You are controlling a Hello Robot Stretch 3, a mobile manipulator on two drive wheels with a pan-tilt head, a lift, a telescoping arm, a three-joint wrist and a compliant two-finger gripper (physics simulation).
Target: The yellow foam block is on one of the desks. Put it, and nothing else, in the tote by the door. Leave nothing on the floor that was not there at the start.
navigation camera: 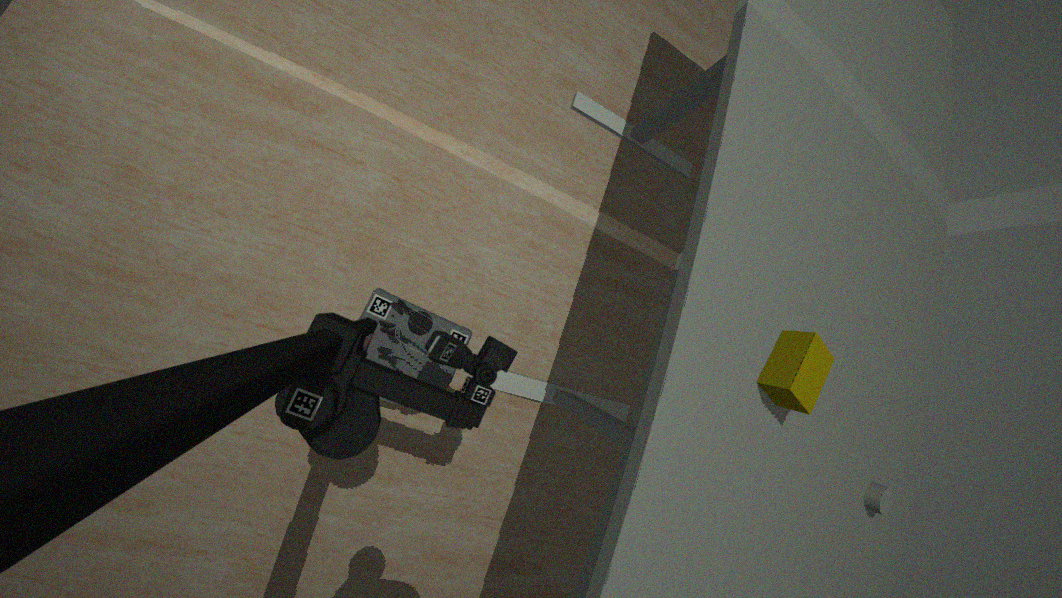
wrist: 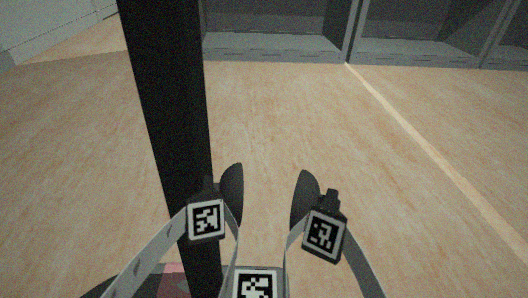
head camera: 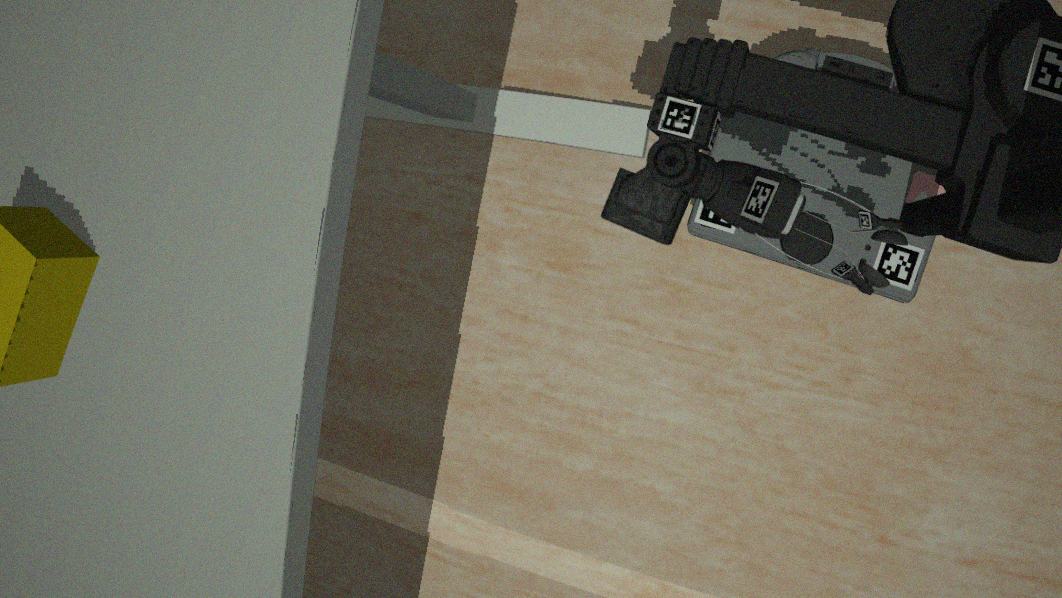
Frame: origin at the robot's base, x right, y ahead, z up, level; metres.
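Where they show: gripper, fingertip midpoint: [navigation camera: 385,312] [wrist: 269,187] [head camera: 895,263]; robot's base, link origin: [navigation camera: 419,321] [head camera: 804,236].
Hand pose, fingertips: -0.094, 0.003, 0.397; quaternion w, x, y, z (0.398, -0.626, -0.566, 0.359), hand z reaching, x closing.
Things, the pixels of their top centre, and the offset from my fingertips, as dx, dy, dz. Level surfaces: height alone.
- yellow foam block, top centre: [navigation camera: 813,373] +0.532, +0.170, +0.598
- pale grey desk, surface height: dz +0.553
- small pale curved object, top centre: [navigation camera: 886,501] +0.906, +0.057, +0.577
The yellow foam block [head camera: 46,308] [navigation camera: 795,367] sits on the pale grey desk [head camera: 185,445] [navigation camera: 732,297]. It is cut off by the left edge of the head view and stands right of the desk's near edge in the navigation view. My gripper [head camera: 876,257] [wrist: 269,187] is open and empty, with bare floor showing between its fingers in the wrist view. It is folded back over the robot's base, off the desk and well apart from the block. The tote by the door does not show in these views.
A small pale curved object [navigation camera: 876,499] lies on the desk beyond the block. Desk feet [head camera: 572,122] [navigation camera: 520,385] stick out onto the floor beside the base. The robot's black mast [wrist: 175,115] crosses the wrist view. Grey open shelving [wrist: 275,54] stands at the back there.
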